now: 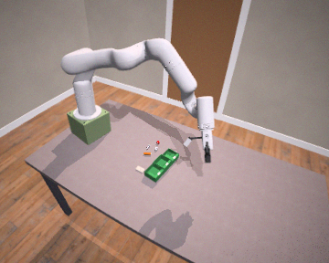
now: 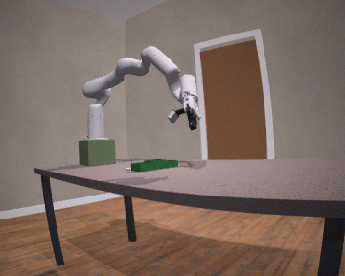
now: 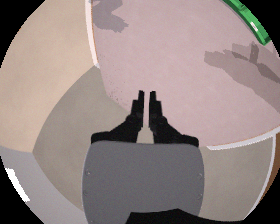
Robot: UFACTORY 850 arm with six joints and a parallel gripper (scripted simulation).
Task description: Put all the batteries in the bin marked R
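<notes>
Now: hand 25 cm past the green three-compartment bin, 5 cm to the right of it and 19 cm above it. From my hand the other things lie so: orange battery (37 cm behind, 11 cm to the left, 20 cm below); pale block (37 cm behind, 3 cm to the right, 20 cm below); red piece (34 cm behind, 24 cm to the left, 20 cm below).
</notes>
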